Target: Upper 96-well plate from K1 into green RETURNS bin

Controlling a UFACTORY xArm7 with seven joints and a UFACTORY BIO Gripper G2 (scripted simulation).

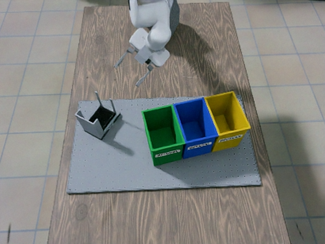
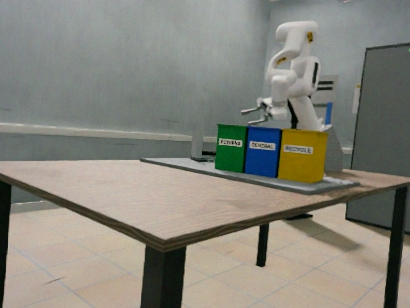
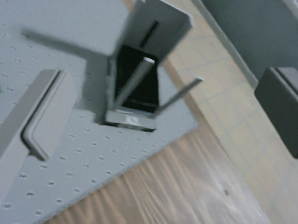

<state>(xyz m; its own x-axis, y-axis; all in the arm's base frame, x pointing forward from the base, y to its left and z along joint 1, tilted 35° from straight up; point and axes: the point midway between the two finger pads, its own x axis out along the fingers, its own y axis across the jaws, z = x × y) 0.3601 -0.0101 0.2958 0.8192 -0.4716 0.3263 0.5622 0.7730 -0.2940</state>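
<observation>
Right now the black 96-well plate is 190 mm below my hand, 130 mm to the right of it and 130 mm ahead of it. From my hand the other things lie so: green returns bin: 210 mm ahead, 160 mm to the left, 140 mm below; then yellow bin: 400 mm to the left, 140 mm below, 110 mm ahead; then blue bin: 280 mm to the left, 160 mm ahead, 140 mm below.
</observation>
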